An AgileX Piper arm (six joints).
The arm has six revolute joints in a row. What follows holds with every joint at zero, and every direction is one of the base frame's. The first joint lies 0.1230 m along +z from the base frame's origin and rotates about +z. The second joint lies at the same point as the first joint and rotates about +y. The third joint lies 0.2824 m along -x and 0.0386 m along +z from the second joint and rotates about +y. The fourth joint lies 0.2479 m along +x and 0.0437 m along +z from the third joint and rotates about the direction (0.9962, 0, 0.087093). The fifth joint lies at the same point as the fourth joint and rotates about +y. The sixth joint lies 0.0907 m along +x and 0.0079 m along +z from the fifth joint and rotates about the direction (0.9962, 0, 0.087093). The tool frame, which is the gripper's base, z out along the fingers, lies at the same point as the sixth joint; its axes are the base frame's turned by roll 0.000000, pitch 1.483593 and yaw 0.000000 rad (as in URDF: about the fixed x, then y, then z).
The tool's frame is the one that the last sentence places.
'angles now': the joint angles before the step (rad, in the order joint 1, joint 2, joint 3, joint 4, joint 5, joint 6). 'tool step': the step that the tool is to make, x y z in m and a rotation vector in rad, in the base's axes. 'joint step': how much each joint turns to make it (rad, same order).
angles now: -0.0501 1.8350 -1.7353 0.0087 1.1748 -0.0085
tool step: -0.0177 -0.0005 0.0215 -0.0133 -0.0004 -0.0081
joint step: 0.0000 -0.0607 0.0000 -0.0165 0.0597 0.0085
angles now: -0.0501 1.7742 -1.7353 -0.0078 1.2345 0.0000
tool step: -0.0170 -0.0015 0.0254 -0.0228 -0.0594 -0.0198
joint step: 0.0001 -0.0697 0.0004 -0.0276 0.0092 0.0190
